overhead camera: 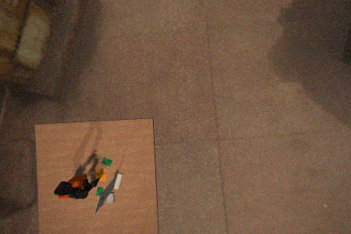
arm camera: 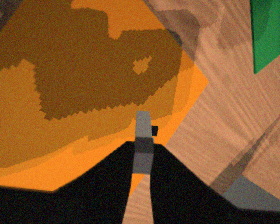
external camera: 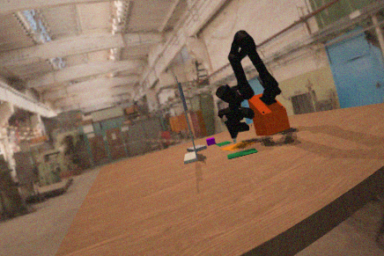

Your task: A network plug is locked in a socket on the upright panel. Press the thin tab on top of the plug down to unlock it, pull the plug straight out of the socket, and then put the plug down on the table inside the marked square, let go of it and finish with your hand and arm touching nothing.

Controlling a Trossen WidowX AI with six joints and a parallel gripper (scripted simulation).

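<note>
My gripper tip is now 10 mm past the orange marked square and 30 mm above it. The rest, counted from my gripper tip: grey network plug (10 mm to the left); purple block (30 mm behind, 280 mm to the right, 20 mm below); thin upright panel (160 mm ahead, 70 mm to the right, 120 mm above).
</note>
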